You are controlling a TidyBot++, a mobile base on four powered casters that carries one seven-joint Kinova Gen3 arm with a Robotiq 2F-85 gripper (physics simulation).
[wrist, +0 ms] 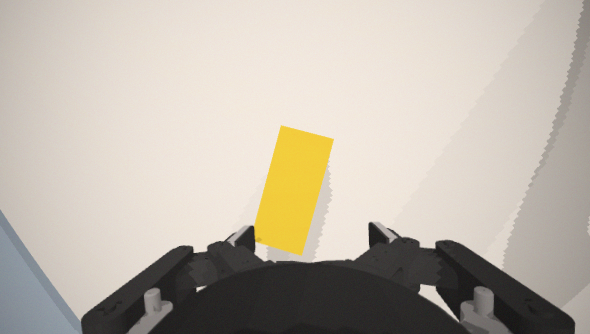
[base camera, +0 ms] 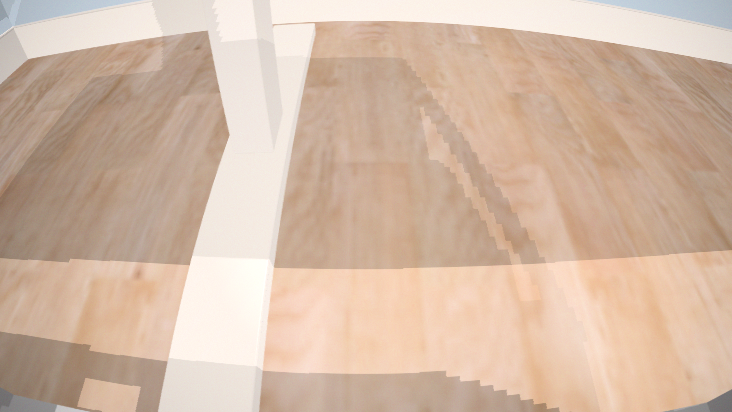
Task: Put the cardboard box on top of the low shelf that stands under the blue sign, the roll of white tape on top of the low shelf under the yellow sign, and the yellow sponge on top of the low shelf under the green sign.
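Places are measured from the arm's base along level axes (x ahead, y left, z up), in centimetres.
Pixels of known places: gripper, between the fingertips: [wrist: 310, 236].
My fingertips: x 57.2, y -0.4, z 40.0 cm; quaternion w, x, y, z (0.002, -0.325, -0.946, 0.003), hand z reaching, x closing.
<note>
Ahead of a thing's pixels: the offset from my fingertips to its middle. "spot": to the spot under its first point. Level surfaces: height alone.
The yellow sponge @[dy -3.5, dx -0.9, dz -4.6 cm] [wrist: 294, 190] lies on a cream-white surface @[dz -7.7 cm] [wrist: 150, 100] in the wrist view, a little tilted from the view's upright line. Its near end reaches down between the fingertips, closer to the left one. My gripper [wrist: 310, 236] is open with nothing held; its height above the sponge is hard to tell. The cardboard box, the white tape roll, the low shelves and the coloured signs do not show in either view.
In the base camera view a white upright post [base camera: 245, 92] stands on a long white bar [base camera: 225, 307] on the wooden floor @[dz -79.7 cm] [base camera: 384, 204]. A white band @[spot: dy -8.4, dx +37.3, dz -77.1 cm] [base camera: 409, 10] runs along the back. The white surface's edge shows at the lower left in the wrist view.
</note>
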